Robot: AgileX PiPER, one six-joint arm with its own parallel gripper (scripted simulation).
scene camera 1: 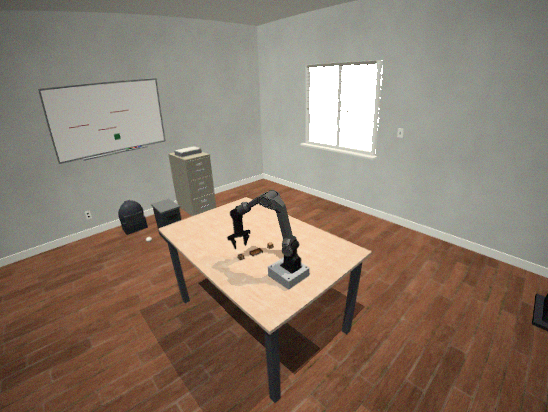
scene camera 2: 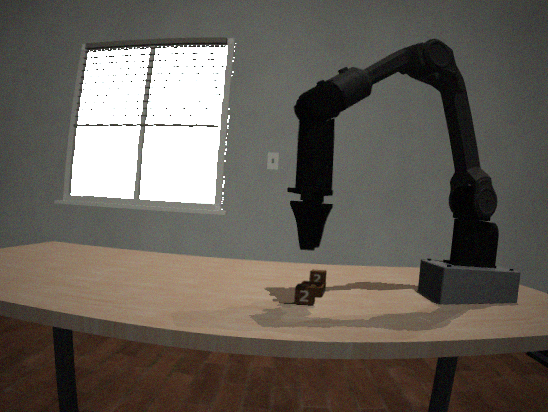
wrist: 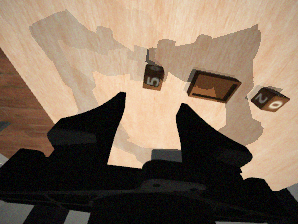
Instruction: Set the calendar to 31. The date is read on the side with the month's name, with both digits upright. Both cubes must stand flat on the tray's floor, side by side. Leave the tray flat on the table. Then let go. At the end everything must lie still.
Observation:
In view: the gripper point(scene camera 2: 309, 248) and a brown tray point(wrist: 207, 86).
The gripper shows as well in the wrist view point(wrist: 152, 105).

